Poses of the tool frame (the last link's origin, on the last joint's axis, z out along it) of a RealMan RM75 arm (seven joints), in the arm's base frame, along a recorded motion.
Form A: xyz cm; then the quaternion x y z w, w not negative.
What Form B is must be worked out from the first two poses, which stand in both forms.
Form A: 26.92 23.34 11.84 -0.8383 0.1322 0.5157 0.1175
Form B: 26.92 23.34 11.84 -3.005 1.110 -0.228
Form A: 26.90 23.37 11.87 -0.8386 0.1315 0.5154 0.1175
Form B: 26.90 23.37 11.87 -3.003 1.109 -0.225
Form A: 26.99 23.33 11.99 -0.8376 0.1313 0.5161 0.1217
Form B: 26.99 23.33 11.99 -2.987 1.112 -0.215
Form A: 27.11 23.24 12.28 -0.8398 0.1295 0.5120 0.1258
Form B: 27.11 23.24 12.28 -2.966 1.103 -0.198
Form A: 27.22 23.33 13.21 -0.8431 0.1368 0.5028 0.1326
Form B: 27.22 23.33 13.21 -2.956 1.085 -0.210
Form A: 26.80 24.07 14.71 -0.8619 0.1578 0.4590 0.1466
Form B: 26.80 24.07 14.71 -2.943 0.993 -0.254
